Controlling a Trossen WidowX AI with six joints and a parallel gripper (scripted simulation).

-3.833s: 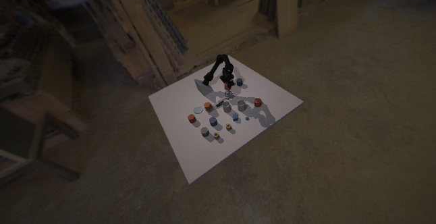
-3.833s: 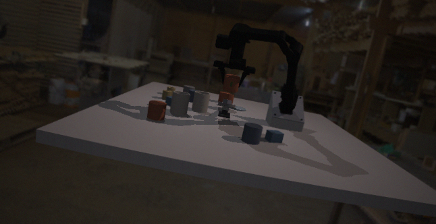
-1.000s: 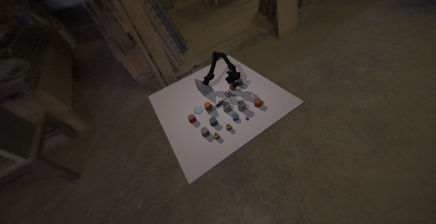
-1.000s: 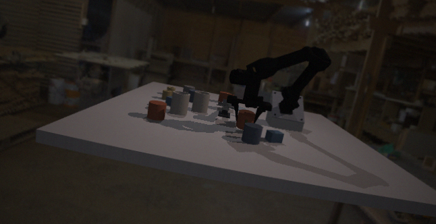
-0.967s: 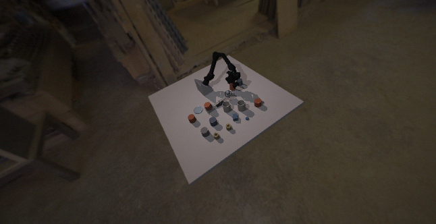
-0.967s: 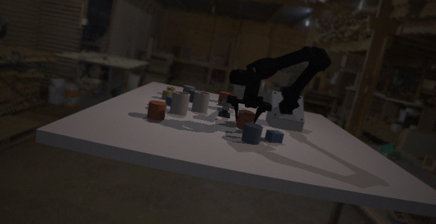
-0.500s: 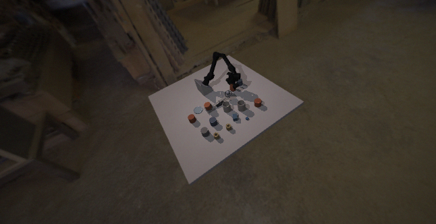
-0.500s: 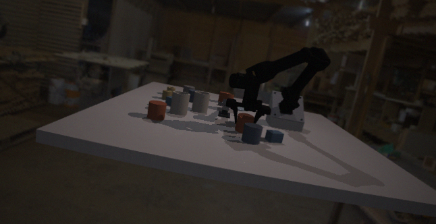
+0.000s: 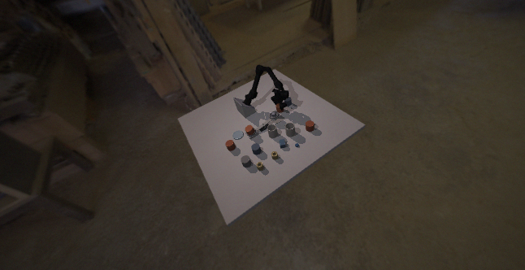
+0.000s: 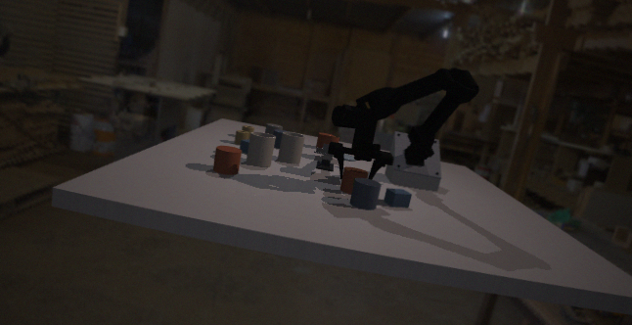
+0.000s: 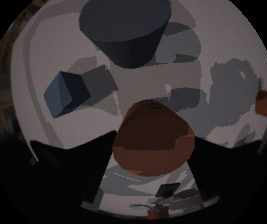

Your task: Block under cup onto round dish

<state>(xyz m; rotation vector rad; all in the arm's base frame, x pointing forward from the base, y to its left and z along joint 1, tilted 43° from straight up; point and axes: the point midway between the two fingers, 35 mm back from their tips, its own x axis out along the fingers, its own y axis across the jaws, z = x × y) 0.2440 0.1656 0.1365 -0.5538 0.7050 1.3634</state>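
The round blue-grey dish lies 480 mm to the right of my gripper tip, 50 mm behind it and 30 mm below it. The rest, counted from my gripper tip: dark balance 250 mm to the right, 60 mm ahead, 10 mm below.
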